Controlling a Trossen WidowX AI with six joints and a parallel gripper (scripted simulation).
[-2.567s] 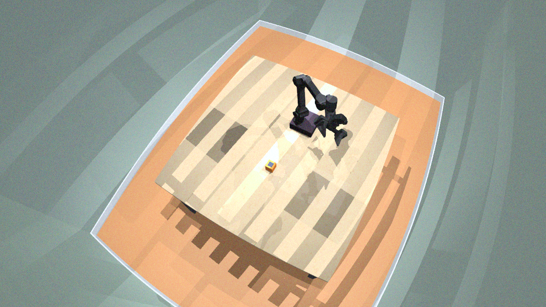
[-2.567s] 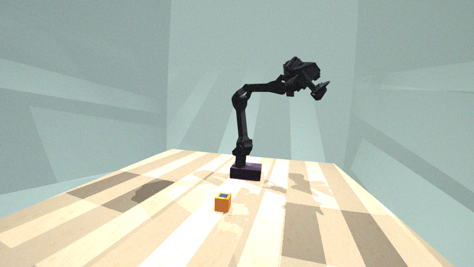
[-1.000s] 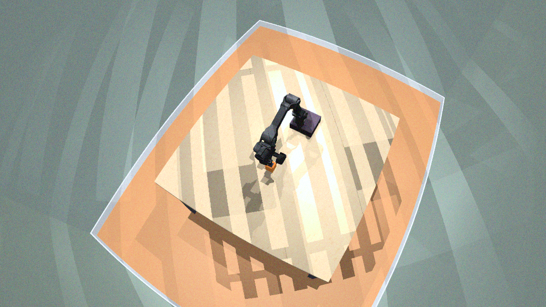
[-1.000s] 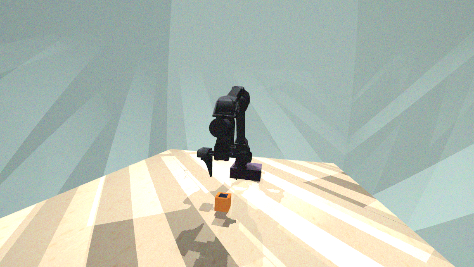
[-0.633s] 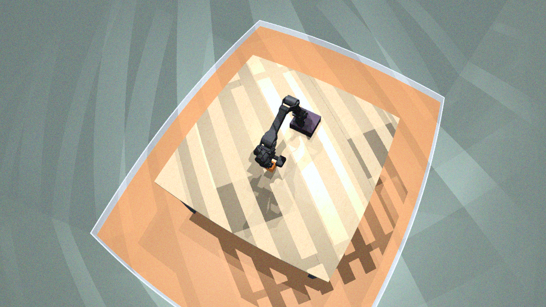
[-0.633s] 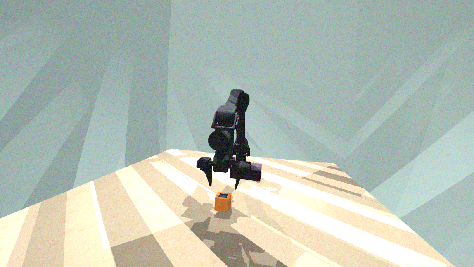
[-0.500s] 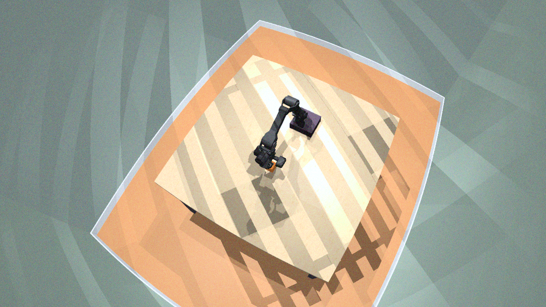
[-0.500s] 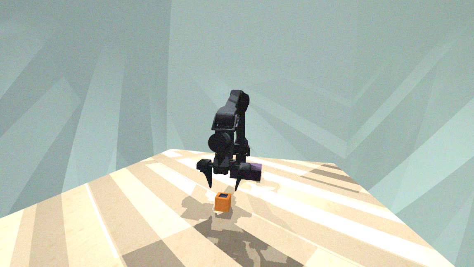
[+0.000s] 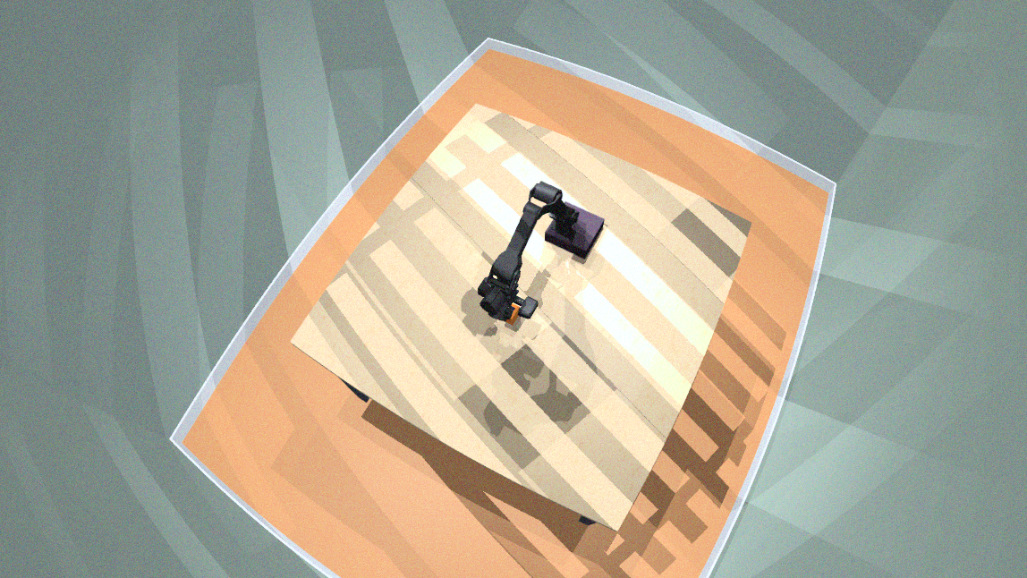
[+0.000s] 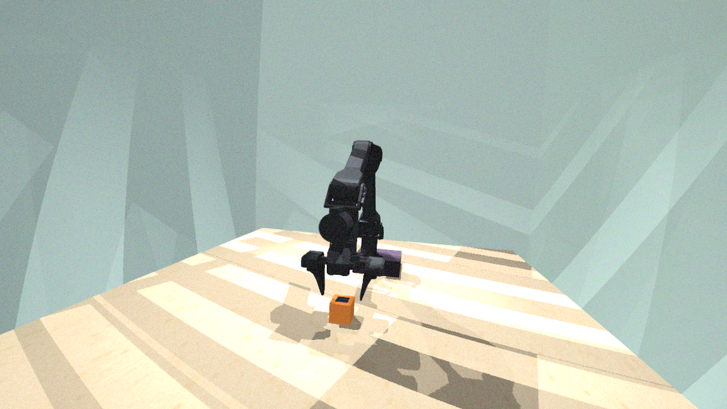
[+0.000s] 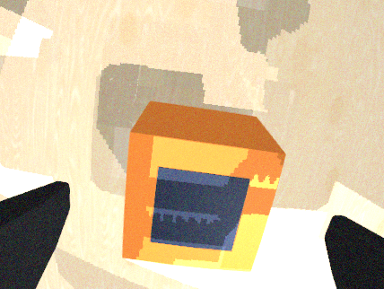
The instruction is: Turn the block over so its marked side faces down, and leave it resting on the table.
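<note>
Now: gripper tip 2 cm above the orange block.
</note>
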